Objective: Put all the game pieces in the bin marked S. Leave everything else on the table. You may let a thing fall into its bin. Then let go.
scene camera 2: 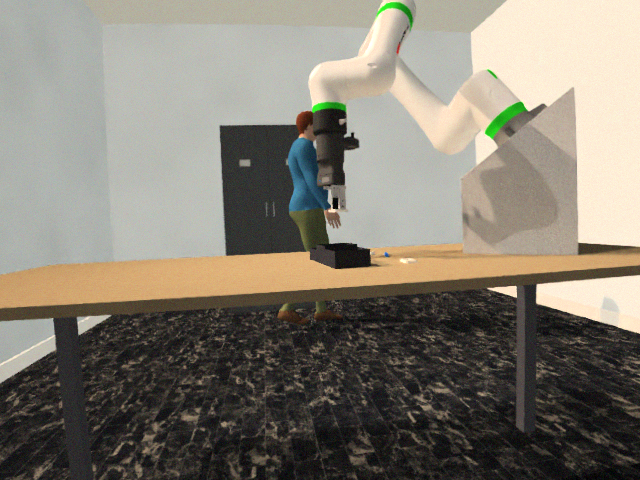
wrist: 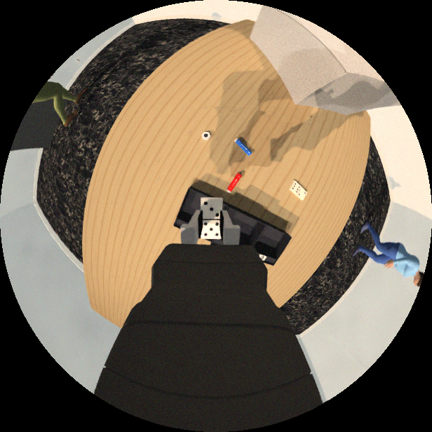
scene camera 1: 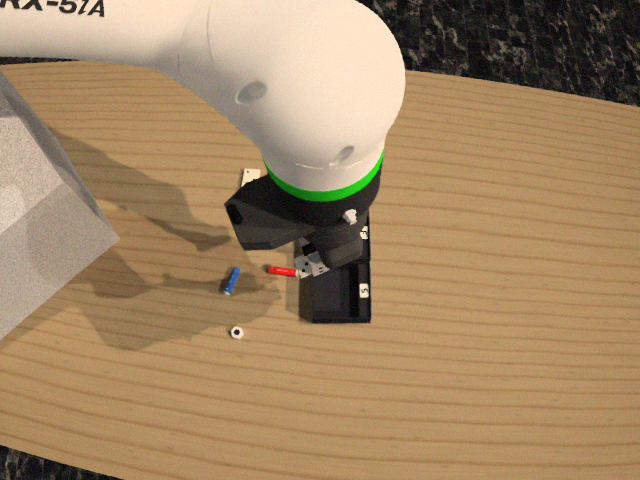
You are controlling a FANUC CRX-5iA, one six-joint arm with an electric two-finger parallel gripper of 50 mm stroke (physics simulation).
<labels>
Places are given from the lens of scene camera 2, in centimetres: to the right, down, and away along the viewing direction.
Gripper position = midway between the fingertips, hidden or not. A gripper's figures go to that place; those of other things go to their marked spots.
my gripper (scene camera 2: pixel 338 210): 5, -8, 105
black three-part bin tray (scene camera 2: pixel 337 255): 4, 3, 85
</labels>
